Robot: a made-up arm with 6 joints. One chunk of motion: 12 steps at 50 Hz.
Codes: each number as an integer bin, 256 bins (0 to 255) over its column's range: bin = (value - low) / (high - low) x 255, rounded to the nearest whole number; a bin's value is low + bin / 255 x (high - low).
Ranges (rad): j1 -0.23..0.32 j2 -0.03..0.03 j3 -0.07..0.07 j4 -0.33..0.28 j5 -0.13..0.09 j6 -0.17..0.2
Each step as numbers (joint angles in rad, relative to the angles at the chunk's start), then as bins.
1 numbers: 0.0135 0.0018 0.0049 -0.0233 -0.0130 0.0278
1 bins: 113 135 136 128 136 136
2 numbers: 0.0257 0.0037 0.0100 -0.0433 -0.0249 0.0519
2 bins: 119 143 146 120 122 153
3 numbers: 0.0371 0.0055 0.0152 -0.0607 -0.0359 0.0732
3 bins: 124 151 155 113 109 168
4 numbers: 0.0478 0.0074 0.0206 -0.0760 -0.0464 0.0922
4 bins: 129 159 165 106 97 181
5 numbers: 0.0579 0.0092 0.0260 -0.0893 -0.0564 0.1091
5 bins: 133 167 175 101 85 192
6 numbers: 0.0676 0.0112 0.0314 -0.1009 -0.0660 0.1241
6 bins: 138 175 185 96 74 203
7 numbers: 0.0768 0.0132 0.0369 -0.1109 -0.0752 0.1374
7 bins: 142 184 195 92 64 212
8 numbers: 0.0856 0.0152 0.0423 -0.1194 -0.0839 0.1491
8 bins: 146 192 205 88 53 220
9 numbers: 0.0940 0.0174 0.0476 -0.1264 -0.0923 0.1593
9 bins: 150 201 214 85 44 227
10 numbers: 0.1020 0.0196 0.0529 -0.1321 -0.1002 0.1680
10 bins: 154 211 224 83 35 233
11 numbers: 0.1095 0.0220 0.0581 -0.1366 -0.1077 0.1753
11 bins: 157 221 233 81 26 238
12 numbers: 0.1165 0.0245 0.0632 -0.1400 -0.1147 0.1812
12 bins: 161 232 243 79 18 242
